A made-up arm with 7 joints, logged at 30 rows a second.
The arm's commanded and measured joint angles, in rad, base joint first. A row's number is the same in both.
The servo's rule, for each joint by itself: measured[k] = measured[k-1] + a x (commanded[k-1-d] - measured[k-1]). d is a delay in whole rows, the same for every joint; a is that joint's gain. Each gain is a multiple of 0.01, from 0.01 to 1. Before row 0 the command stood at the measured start. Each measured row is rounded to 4 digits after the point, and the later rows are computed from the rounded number. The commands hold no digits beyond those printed.
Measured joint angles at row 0: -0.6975, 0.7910, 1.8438, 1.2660, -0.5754, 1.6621, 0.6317
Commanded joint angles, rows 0 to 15: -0.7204, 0.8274, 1.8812, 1.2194, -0.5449, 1.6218, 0.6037; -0.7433, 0.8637, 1.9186, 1.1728, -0.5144, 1.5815, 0.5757; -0.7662, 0.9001, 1.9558, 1.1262, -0.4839, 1.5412, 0.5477; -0.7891, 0.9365, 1.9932, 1.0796, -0.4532, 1.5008, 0.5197; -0.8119, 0.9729, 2.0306, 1.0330, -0.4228, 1.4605, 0.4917; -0.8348, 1.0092, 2.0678, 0.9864, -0.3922, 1.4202, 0.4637; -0.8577, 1.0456, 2.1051, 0.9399, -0.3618, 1.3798, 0.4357; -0.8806, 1.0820, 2.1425, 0.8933, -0.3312, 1.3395, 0.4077; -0.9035, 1.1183, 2.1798, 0.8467, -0.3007, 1.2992, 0.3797; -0.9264, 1.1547, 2.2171, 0.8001, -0.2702, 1.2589, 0.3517; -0.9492, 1.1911, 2.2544, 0.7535, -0.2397, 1.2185, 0.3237; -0.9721, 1.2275, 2.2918, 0.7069, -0.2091, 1.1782, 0.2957; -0.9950, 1.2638, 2.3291, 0.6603, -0.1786, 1.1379, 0.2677; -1.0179, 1.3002, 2.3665, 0.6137, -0.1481, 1.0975, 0.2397; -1.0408, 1.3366, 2.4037, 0.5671, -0.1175, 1.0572, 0.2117; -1.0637, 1.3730, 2.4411, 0.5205, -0.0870, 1.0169, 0.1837
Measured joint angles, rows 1 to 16: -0.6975, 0.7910, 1.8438, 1.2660, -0.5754, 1.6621, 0.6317; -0.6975, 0.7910, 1.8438, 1.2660, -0.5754, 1.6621, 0.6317; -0.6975, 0.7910, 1.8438, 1.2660, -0.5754, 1.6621, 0.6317; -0.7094, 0.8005, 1.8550, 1.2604, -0.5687, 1.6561, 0.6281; -0.7270, 0.8169, 1.8741, 1.2499, -0.5568, 1.6449, 0.6213; -0.7474, 0.8385, 1.8986, 1.2351, -0.5408, 1.6293, 0.6117; -0.7691, 0.8640, 1.9270, 1.2164, -0.5215, 1.6100, 0.5997; -0.7914, 0.8923, 1.9581, 1.1944, -0.4998, 1.5876, 0.5857; -0.8140, 0.9227, 1.9910, 1.1694, -0.4761, 1.5625, 0.5698; -0.8367, 0.9547, 2.0252, 1.1419, -0.4510, 1.5351, 0.5524; -0.8595, 0.9878, 2.0604, 1.1121, -0.4246, 1.5058, 0.5336; -0.8824, 1.0217, 2.0962, 1.0803, -0.3973, 1.4748, 0.5136; -0.9053, 1.0563, 2.1325, 1.0467, -0.3693, 1.4424, 0.4926; -0.9281, 1.0913, 2.1691, 1.0115, -0.3408, 1.4088, 0.4706; -0.9510, 1.1267, 2.2059, 0.9749, -0.3118, 1.3742, 0.4479; -0.9739, 1.1623, 2.2429, 0.9371, -0.2825, 1.3388, 0.4245
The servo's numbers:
d 3
a 0.52 0.26 0.30 0.12 0.22 0.15 0.13

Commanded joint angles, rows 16 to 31: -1.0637, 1.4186, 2.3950, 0.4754, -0.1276, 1.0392, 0.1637; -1.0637, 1.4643, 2.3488, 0.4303, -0.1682, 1.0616, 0.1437; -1.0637, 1.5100, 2.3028, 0.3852, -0.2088, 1.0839, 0.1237; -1.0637, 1.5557, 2.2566, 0.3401, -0.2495, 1.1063, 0.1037; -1.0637, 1.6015, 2.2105, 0.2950, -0.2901, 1.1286, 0.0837; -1.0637, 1.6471, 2.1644, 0.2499, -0.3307, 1.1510, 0.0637; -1.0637, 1.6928, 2.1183, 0.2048, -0.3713, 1.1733, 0.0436; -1.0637, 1.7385, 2.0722, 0.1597, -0.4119, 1.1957, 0.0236; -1.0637, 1.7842, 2.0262, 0.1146, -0.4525, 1.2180, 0.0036; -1.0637, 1.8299, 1.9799, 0.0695, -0.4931, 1.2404, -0.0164; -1.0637, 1.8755, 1.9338, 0.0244, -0.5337, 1.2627, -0.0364; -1.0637, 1.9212, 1.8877, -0.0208, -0.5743, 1.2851, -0.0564; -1.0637, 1.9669, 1.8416, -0.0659, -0.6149, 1.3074, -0.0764; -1.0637, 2.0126, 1.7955, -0.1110, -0.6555, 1.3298, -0.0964; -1.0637, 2.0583, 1.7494, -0.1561, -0.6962, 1.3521, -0.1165; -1.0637, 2.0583, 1.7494, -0.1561, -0.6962, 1.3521, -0.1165
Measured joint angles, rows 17 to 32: -0.9968, 1.1982, 2.2800, 0.8983, -0.2529, 1.3026, 0.4005; -1.0197, 1.2342, 2.3171, 0.8586, -0.2231, 1.2658, 0.3760; -1.0426, 1.2703, 2.3543, 0.8180, -0.1932, 1.2285, 0.3510; -1.0536, 1.3089, 2.3665, 0.7769, -0.1788, 1.2001, 0.3267; -1.0589, 1.3493, 2.3612, 0.7353, -0.1765, 1.1793, 0.3029; -1.0614, 1.3911, 2.3437, 0.6933, -0.1836, 1.1650, 0.2796; -1.0626, 1.4339, 2.3176, 0.6509, -0.1981, 1.1562, 0.2567; -1.0632, 1.4775, 2.2855, 0.6082, -0.2183, 1.1521, 0.2342; -1.0635, 1.5216, 2.2492, 0.5652, -0.2430, 1.1519, 0.2120; -1.0636, 1.5661, 2.2099, 0.5220, -0.2712, 1.1551, 0.1901; -1.0637, 1.6109, 2.1686, 0.4785, -0.3022, 1.1612, 0.1685; -1.0637, 1.6560, 2.1259, 0.4348, -0.3353, 1.1697, 0.1471; -1.0637, 1.7012, 2.0821, 0.3910, -0.3700, 1.1803, 0.1258; -1.0637, 1.7465, 2.0376, 0.3470, -0.4060, 1.1927, 0.1047; -1.0637, 1.7919, 1.9926, 0.3029, -0.4430, 1.2066, 0.0838; -1.0637, 1.8374, 1.9473, 0.2586, -0.4808, 1.2217, 0.0630
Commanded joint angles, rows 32 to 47: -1.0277, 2.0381, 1.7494, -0.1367, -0.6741, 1.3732, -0.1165; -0.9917, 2.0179, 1.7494, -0.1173, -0.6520, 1.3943, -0.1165; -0.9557, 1.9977, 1.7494, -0.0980, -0.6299, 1.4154, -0.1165; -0.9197, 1.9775, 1.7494, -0.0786, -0.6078, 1.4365, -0.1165; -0.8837, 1.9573, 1.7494, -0.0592, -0.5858, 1.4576, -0.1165; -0.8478, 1.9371, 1.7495, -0.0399, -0.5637, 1.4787, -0.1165; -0.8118, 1.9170, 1.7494, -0.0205, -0.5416, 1.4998, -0.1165; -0.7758, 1.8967, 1.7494, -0.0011, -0.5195, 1.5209, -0.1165; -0.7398, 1.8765, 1.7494, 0.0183, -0.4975, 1.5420, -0.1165; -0.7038, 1.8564, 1.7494, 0.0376, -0.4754, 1.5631, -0.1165; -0.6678, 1.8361, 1.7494, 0.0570, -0.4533, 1.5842, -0.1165; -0.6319, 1.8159, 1.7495, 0.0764, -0.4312, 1.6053, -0.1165; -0.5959, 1.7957, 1.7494, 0.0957, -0.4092, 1.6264, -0.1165; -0.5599, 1.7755, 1.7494, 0.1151, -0.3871, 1.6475, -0.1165; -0.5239, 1.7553, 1.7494, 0.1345, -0.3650, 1.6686, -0.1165; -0.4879, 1.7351, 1.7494, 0.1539, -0.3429, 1.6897, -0.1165
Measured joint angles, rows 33 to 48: -1.0637, 1.8830, 1.9018, 0.2142, -0.5192, 1.2379, 0.0423; -1.0637, 1.9286, 1.8561, 0.1698, -0.5581, 1.2550, 0.0217; -1.0637, 1.9623, 1.8241, 0.1307, -0.5885, 1.2696, 0.0037; -1.0450, 1.9820, 1.8017, 0.0986, -0.6073, 1.2851, -0.0119; -1.0173, 1.9913, 1.7860, 0.0727, -0.6171, 1.3015, -0.0255; -0.9853, 1.9930, 1.7750, 0.0522, -0.6199, 1.3186, -0.0373; -0.9512, 1.9890, 1.7673, 0.0365, -0.6172, 1.3363, -0.0476; -0.9161, 1.9808, 1.7619, 0.0250, -0.6103, 1.3545, -0.0566; -0.8806, 1.9694, 1.7582, 0.0172, -0.6000, 1.3731, -0.0644; -0.8448, 1.9558, 1.7556, 0.0127, -0.5872, 1.3921, -0.0712; -0.8089, 1.9404, 1.7537, 0.0110, -0.5723, 1.4114, -0.0771; -0.7730, 1.9238, 1.7524, 0.0119, -0.5558, 1.4310, -0.0822; -0.7370, 1.9063, 1.7515, 0.0150, -0.5381, 1.4508, -0.0867; -0.7010, 1.8880, 1.7509, 0.0200, -0.5194, 1.4708, -0.0906; -0.6651, 1.8693, 1.7505, 0.0268, -0.5000, 1.4910, -0.0940; -0.6291, 1.8502, 1.7502, 0.0351, -0.4800, 1.5113, -0.0969
